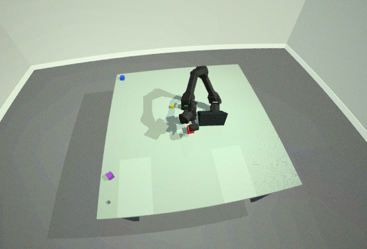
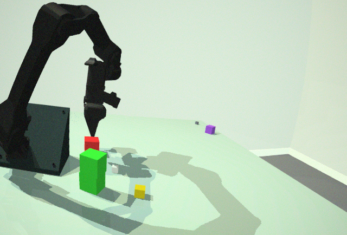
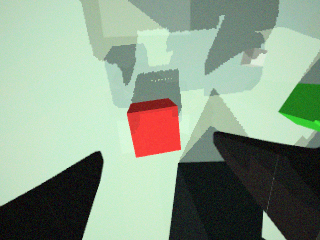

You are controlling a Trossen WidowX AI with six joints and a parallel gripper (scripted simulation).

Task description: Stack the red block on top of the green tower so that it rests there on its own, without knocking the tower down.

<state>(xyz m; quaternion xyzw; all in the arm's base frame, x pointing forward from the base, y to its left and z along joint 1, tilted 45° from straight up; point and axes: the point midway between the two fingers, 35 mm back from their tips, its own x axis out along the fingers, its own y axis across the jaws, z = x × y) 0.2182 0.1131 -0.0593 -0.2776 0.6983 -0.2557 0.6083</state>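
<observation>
The red block is 50 mm below my gripper tip. Round my gripper tip: yellow cube: 120 mm ahead, 240 mm to the right, 60 mm below; purple cube: 560 mm ahead, 290 mm to the left, 50 mm below; white cube: 70 mm ahead, 120 mm to the right, 60 mm below.
</observation>
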